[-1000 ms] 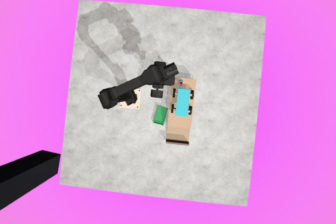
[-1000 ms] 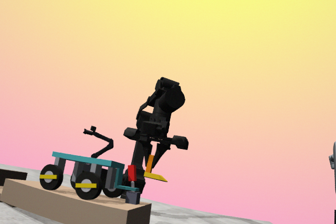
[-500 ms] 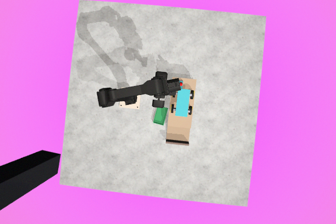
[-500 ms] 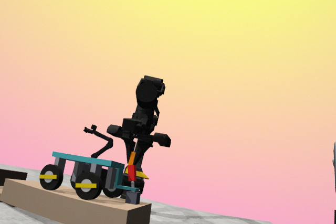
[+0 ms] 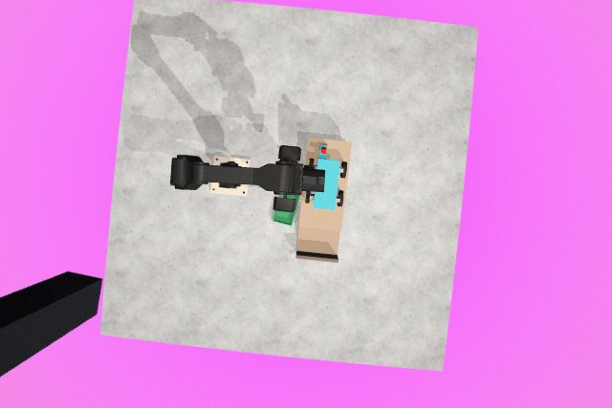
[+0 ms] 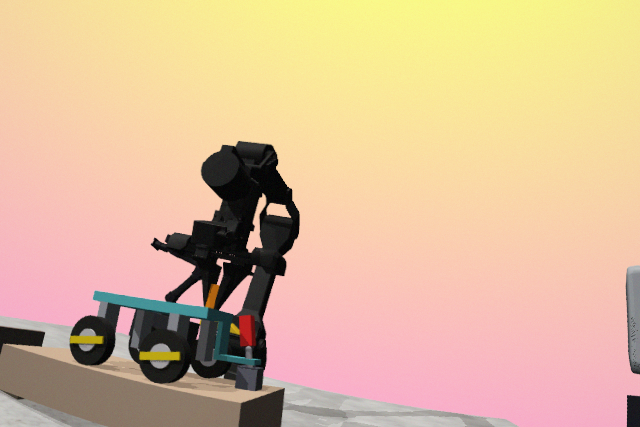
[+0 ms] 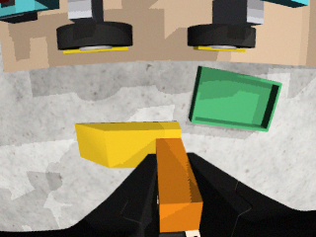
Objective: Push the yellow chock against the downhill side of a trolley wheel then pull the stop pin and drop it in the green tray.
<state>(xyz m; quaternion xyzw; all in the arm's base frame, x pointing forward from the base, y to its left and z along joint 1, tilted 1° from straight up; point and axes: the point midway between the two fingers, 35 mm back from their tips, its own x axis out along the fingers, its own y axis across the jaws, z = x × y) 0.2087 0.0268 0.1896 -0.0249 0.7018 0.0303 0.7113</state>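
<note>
Now: gripper tip 9 cm short of the red-headed stop pin, 12 cm to the right of it and 4 cm above it. The rest, counted from my gripper tip: yellow chock (2 cm to the left, 1 cm below); tan ramp (12 cm ahead, 12 cm below); trolley (12 cm ahead, 1 cm to the left, 5 cm below).
</note>
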